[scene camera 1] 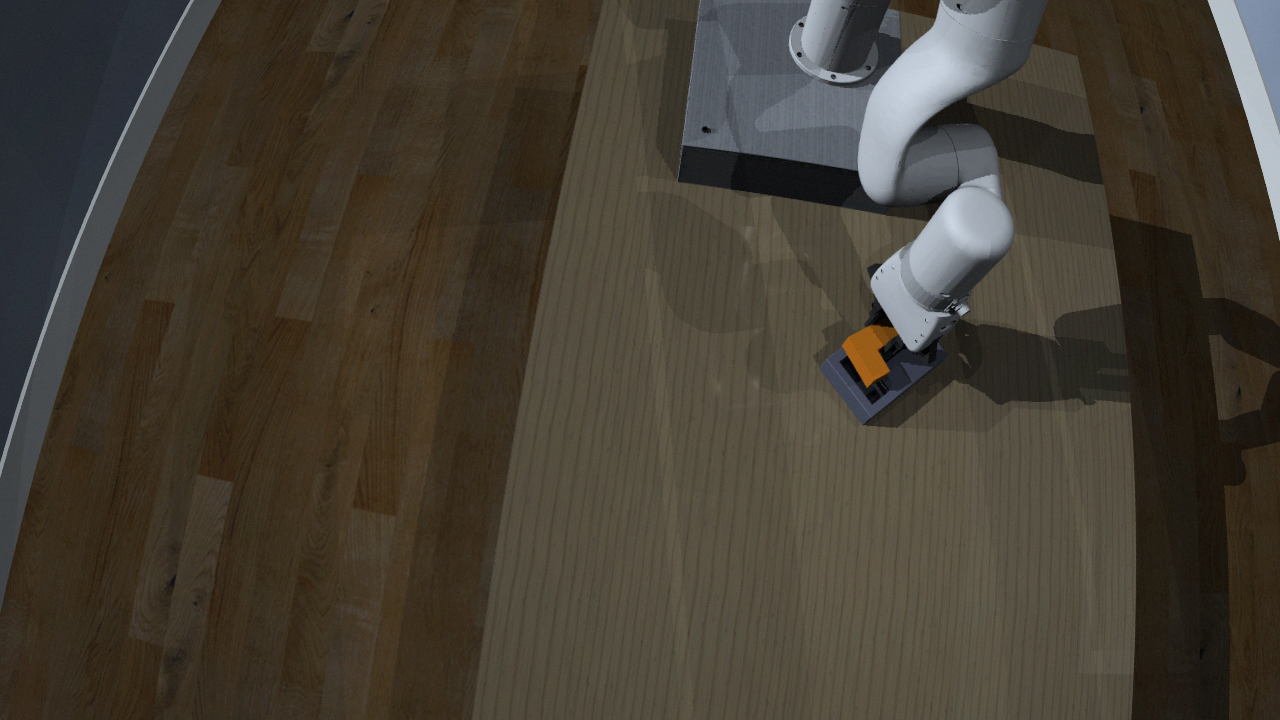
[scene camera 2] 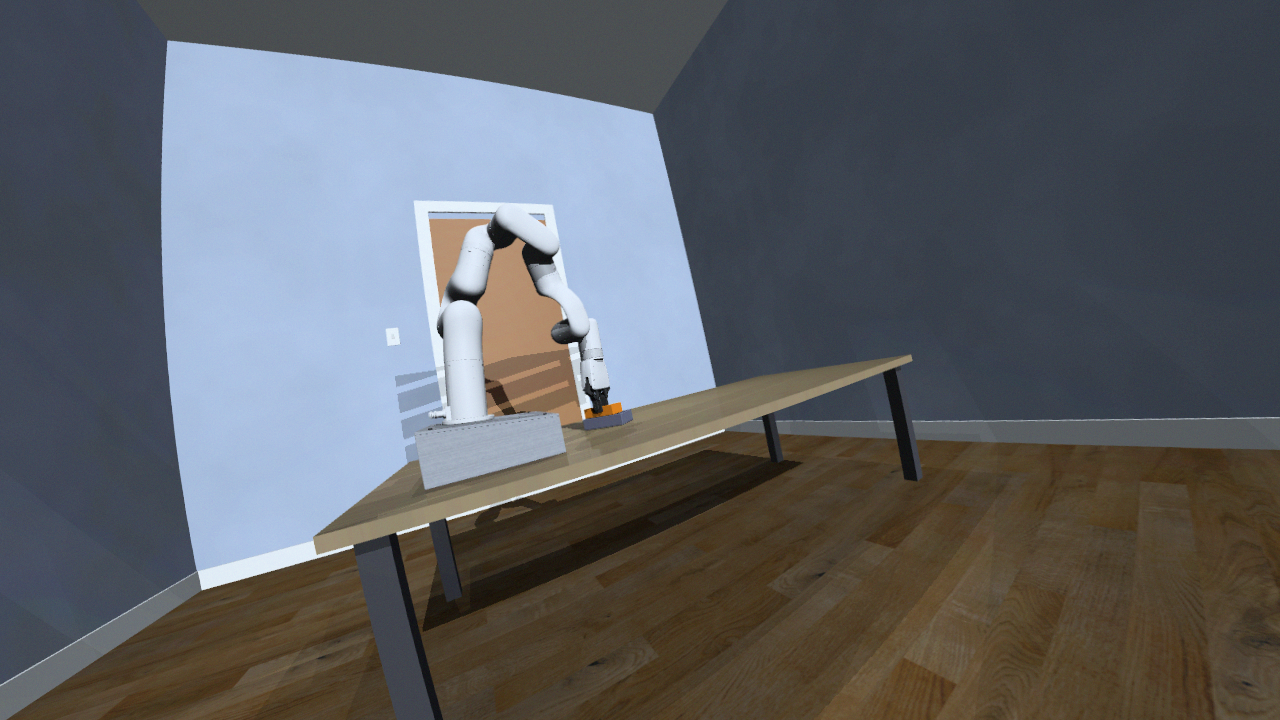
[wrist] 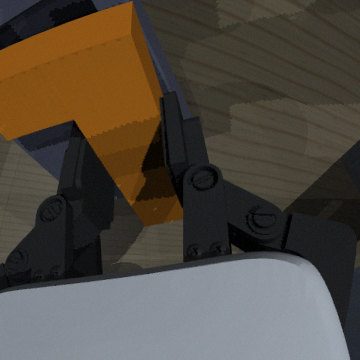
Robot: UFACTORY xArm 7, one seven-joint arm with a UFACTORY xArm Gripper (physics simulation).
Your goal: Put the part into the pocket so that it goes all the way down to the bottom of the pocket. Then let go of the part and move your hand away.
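Pixels of known places: gripper, between the fingertips: point(scene camera 1: 882, 335) point(scene camera 2: 602, 411) point(wrist: 134, 126); arm's base, origin of its link: point(scene camera 1: 833, 50) point(scene camera 2: 468, 421).
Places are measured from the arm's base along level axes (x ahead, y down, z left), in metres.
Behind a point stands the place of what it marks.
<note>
The orange part point(scene camera 1: 864, 352) {x 0.424, y 0.043, z 0.061 m} point(scene camera 2: 610, 409) {x 0.404, y 0.056, z 0.045 m} point(wrist: 100, 90) {x 0.411, y 0.043, z 0.062 m} is an angular, L-like block. It is over the dark blue-grey block with the pocket point(scene camera 1: 902, 385) {x 0.445, y 0.074, z 0.122 m} point(scene camera 2: 608, 421) {x 0.394, y 0.093, z 0.057 m} point(wrist: 50, 157) {x 0.426, y 0.074, z 0.137 m}, and it stands out above that block's top in the second scene view. In the first scene view part of the dark pocket opening shows beside and below the part. My gripper point(scene camera 1: 886, 334) {x 0.390, y 0.059, z 0.089 m} point(scene camera 2: 599, 407) {x 0.390, y 0.059, z 0.089 m} point(wrist: 134, 126) {x 0.390, y 0.059, z 0.089 m} is shut on the part's arm, one finger on each side. The part's underside and the pocket's bottom are hidden, so its depth cannot be told.
The pocket block lies on the wooden table point(scene camera 1: 716, 555) {x 0.671, y 0.110, z -0.076 m} point(scene camera 2: 760, 392) {x 0.888, y 0.110, z -0.114 m}. The arm's grey metal base box point(scene camera 1: 760, 116) {x 0.134, y 0.013, z -0.092 m} point(scene camera 2: 492, 450) {x 0.041, y 0.066, z -0.190 m} stands behind it at the top of the first scene view. Shadows of the arm fall on the table.
</note>
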